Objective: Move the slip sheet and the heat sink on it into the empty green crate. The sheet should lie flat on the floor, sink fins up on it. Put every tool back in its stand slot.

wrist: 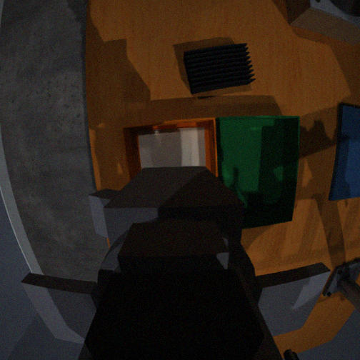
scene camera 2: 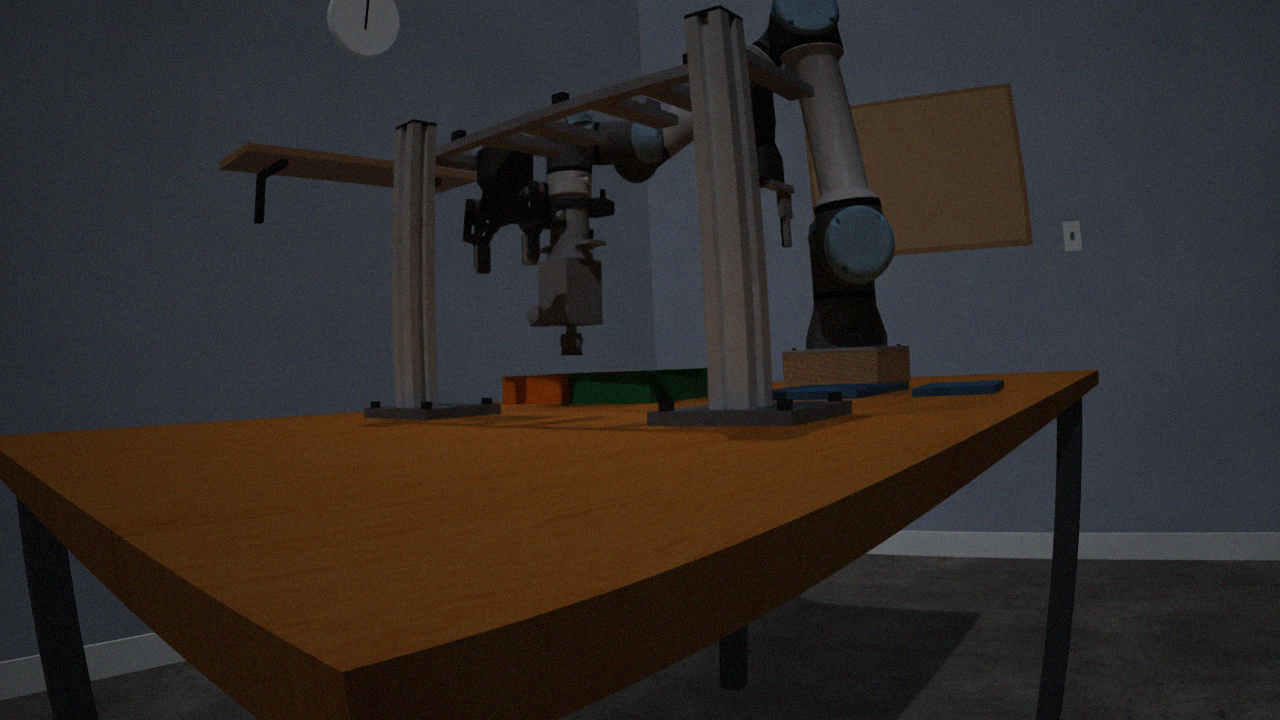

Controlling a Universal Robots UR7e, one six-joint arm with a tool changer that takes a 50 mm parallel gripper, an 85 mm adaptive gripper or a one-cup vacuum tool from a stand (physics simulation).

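Where they show: hand, its tool point: (scene camera 2: 569, 237); arm's base, origin of its link: (scene camera 2: 847, 348).
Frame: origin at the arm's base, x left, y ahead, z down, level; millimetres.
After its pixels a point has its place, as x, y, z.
Observation:
The pale slip sheet (wrist: 172, 145) lies in the orange crate (scene camera 2: 535, 389) {-266, 491, 43} (wrist: 131, 155); the tool hides its near part in the wrist view. The black heat sink (wrist: 218, 68) is apart from it, on the table beyond the crates, with its fins showing from above. The green crate (scene camera 2: 613, 387) {-121, 470, 43} (wrist: 257, 160) stands against the orange one and looks empty where it shows. My gripper (scene camera 2: 571, 343) is the one-cup vacuum tool. It hangs above the crates with nothing on its cup, so I give it as open. The cup is hidden in the wrist view.
The tool stand (scene camera 2: 413, 268) {-154, 776, -116} holds the adaptive gripper (scene camera 2: 505, 192) at its left part and another tool (scene camera 2: 785, 214) {257, 597, -132} behind its right post. Blue mats (scene camera 2: 957, 387) {367, 401, 56} (wrist: 347, 155) lie beyond the green crate. The robot base block (scene camera 2: 845, 366) {40, 85, 31} stands at the back.

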